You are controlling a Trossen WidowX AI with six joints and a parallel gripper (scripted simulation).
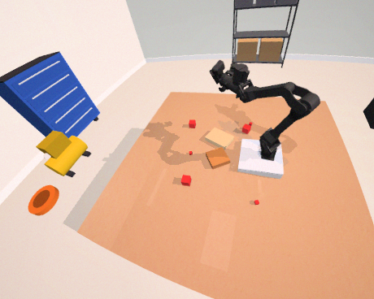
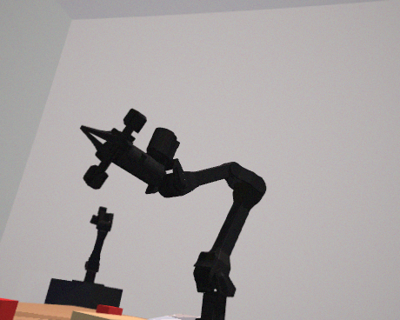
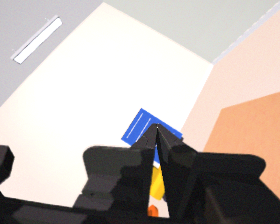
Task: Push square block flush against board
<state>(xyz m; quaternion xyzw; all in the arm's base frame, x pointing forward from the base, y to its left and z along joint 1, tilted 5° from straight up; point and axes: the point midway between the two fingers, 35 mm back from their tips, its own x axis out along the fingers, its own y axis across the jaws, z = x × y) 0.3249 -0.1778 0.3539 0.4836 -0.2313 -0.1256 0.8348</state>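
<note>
Now: the square block 360 mm below my gripper tip, 280 mm to the left of it and 130 mm behind it. Also, from my gripper tip: board (360 mm below, 130 mm to the left, 90 mm behind).
</note>
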